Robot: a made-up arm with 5 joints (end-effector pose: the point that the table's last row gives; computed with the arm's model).
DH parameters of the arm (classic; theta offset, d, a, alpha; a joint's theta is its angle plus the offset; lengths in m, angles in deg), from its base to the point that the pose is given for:
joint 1: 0 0.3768 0 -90
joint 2: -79.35 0 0.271 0
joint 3: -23.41 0 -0.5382 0
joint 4: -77.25 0 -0.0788 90
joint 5: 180 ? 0 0
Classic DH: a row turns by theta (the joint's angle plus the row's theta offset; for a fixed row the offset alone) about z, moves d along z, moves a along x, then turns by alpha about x.
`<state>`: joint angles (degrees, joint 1 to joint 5).
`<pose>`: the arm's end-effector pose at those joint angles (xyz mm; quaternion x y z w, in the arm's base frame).
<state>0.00 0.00 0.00 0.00 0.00</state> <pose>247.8 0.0 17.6 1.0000 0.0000 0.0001 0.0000</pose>
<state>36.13 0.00 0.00 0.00 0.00</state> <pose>200.1 146.1 17.6 -0.9507 -0.3101 -0.0001 0.0000</pose>
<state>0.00 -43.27 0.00 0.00 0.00</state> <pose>426.6 0.0 285.1 0.9295 0.0000 0.3688 0.0000</pose>
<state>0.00 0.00 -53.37 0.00 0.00</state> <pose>670.0 0.0 428.6 0.8934 0.0000 0.4492 0.0000</pose>
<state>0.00 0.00 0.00 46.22 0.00</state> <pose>150.9 0.0 -8.3 0.9198 0.0000 -0.3924 0.0000</pose>
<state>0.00 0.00 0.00 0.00 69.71</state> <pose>247.8 0.0 17.6 -0.8206 0.5715 -0.0001 0.0000</pose>
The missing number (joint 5, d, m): 0.1006
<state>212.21 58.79 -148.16 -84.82 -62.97</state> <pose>-602.2 -379.3 693.1 0.0374 -0.0341 -0.2649 0.9630</pose>
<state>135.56 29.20 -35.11 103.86 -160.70</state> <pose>-168.1 164.8 10.8 0.5575 -0.3466 0.7363 0.1642</pose>
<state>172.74 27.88 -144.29 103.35 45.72</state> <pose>-680.1 86.6 848.6 -0.4431 -0.8892 0.0375 0.1075</pose>
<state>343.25 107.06 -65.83 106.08 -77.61</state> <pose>-131.5 39.6 -180.2 -0.2427 -0.1426 0.6522 0.7038</pose>
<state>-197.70 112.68 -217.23 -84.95 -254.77</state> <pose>-581.4 185.6 561.0 0.0728 0.0396 0.6893 0.7197</pose>
